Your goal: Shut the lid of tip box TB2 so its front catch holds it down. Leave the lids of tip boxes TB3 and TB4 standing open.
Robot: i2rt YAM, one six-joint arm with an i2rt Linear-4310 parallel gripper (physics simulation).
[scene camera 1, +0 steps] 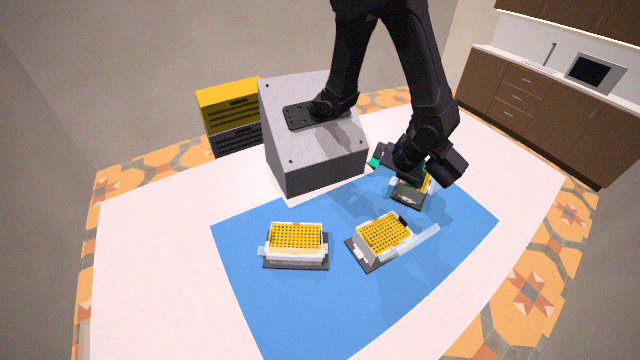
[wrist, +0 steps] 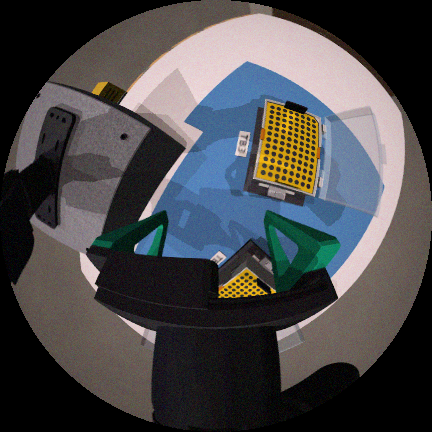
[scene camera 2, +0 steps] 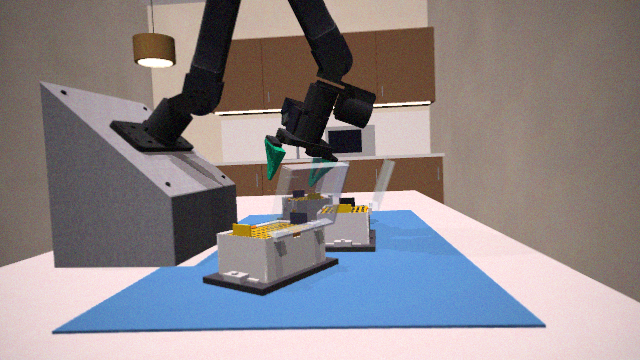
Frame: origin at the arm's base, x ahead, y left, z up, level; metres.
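Seen in the pictures: gripper, between the fingertips: (scene camera 1: 389, 175) (wrist: 215, 215) (scene camera 2: 290, 182); arm's base, origin of its link: (scene camera 1: 317, 111) (wrist: 46, 173) (scene camera 2: 155, 139).
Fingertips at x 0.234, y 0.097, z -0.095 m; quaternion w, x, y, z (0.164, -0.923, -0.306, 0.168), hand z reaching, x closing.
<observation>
Offsets run from my fingertips to a thing's top centre. "*": to the spot under its first point. Level surfaces: height alone.
Three tip boxes with yellow racks stand with clear lids open. Box TB3 (scene camera 1: 409, 195) (scene camera 2: 307, 204) (wrist: 287, 145), by its label {* 0.045 m back, 0.091 m left, 0.102 m down} (wrist: 242, 144), is at the back; its lid {* 0.075 m ahead, 0.160 m left, 0.005 m down} (wrist: 352, 155) leans outward. A middle box {0.117 m ahead, 0.101 m right, 0.030 m down} (scene camera 1: 382, 235) (scene camera 2: 345, 227) (wrist: 245, 285) stands turned, its lid {0.184 m ahead, 0.102 m right, 0.049 m up} (scene camera 1: 415, 239) (scene camera 2: 384, 184) raised. A left box {0.020 m ahead, 0.288 m right, 0.038 m down} (scene camera 1: 295, 242) (scene camera 2: 272, 255) is nearest scene camera 2, its lid (scene camera 2: 312, 175) upright. Which of these two is TB2 or TB4 cannot be told. My gripper (scene camera 1: 391, 175) (scene camera 2: 291, 182) (wrist: 215, 215) is open with nothing between its green fingers, above the mat near TB3.
The arm stands on a grey sloped pedestal (scene camera 1: 320, 145) (scene camera 2: 125, 200) (wrist: 100, 165) beside the blue mat {0.104 m down} (scene camera 1: 300, 310) (scene camera 2: 400, 300) (wrist: 200, 170). Yellow and dark crates (scene camera 1: 232, 112) stand behind the table. A kitchen counter (scene camera 1: 535, 95) is at the far side.
</observation>
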